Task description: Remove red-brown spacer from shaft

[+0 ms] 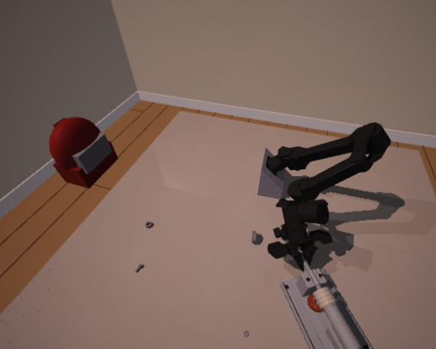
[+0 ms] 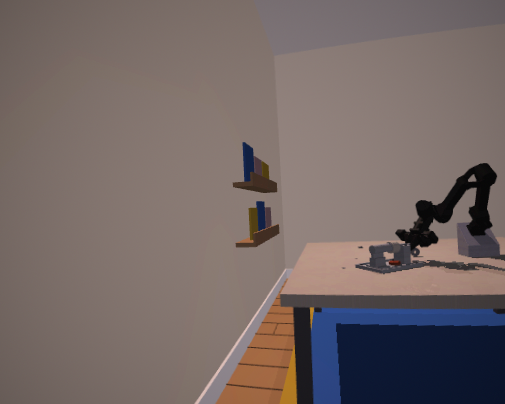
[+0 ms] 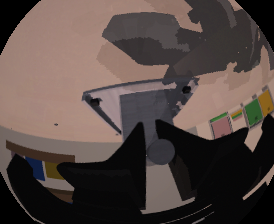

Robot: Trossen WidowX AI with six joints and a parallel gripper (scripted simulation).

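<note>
My gripper tip is 60 mm short of the thin grey shaft, 40 mm to the right of it and 30 mm below it. Also, from my gripper tip: grey cylinder 170 mm to the right, 90 mm behind, 30 mm below; red-brown spacer 70 mm ahead, 40 mm to the left, 40 mm below; cream spacer 70 mm ahead, 40 mm to the left, 30 mm above.
</note>
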